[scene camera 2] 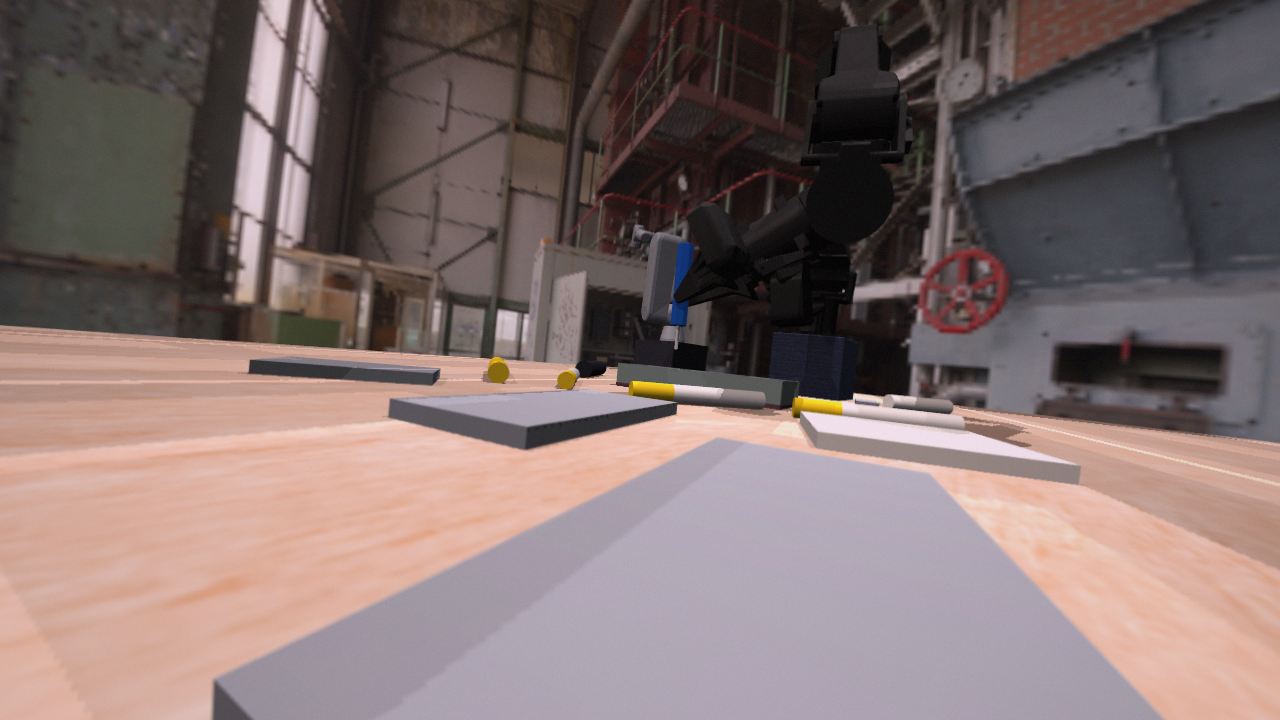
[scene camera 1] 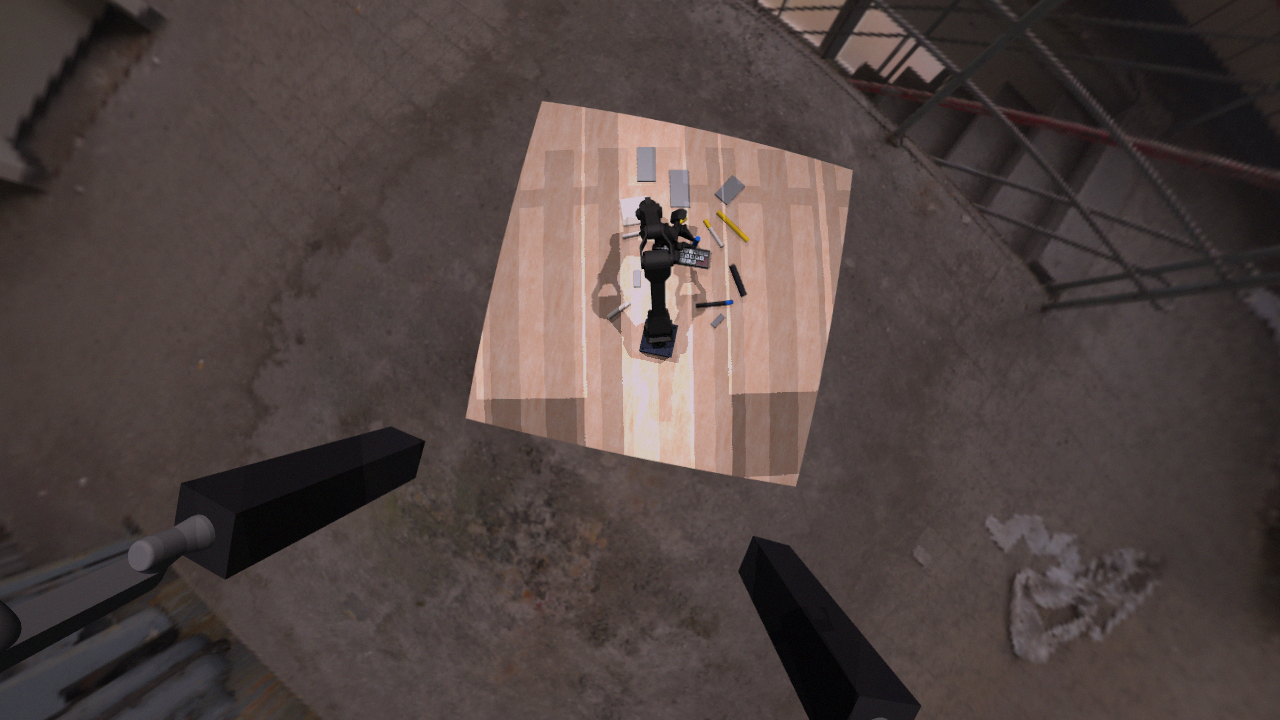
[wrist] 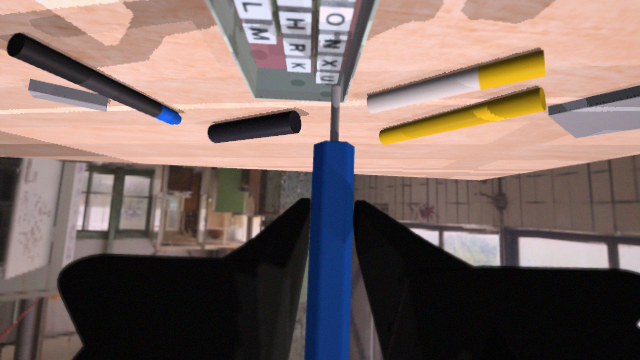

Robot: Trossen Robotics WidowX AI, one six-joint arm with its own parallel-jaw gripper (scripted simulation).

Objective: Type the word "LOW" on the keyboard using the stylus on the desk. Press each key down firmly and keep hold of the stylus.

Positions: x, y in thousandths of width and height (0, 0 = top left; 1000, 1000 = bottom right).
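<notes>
Visible: a short black cylinder (wrist: 445, 343), a blue stylus (scene camera 2: 536, 347), a white-and-yellow marker (scene camera 2: 540, 549), another white-and-yellow marker (scene camera 2: 732, 584) and a white-and-yellow marker (wrist: 827, 185). My gripper (scene camera 2: 532, 419) is also visible, likewise in the wrist view (wrist: 518, 582) and in scene camera 1 (scene camera 1: 543, 340).
</notes>
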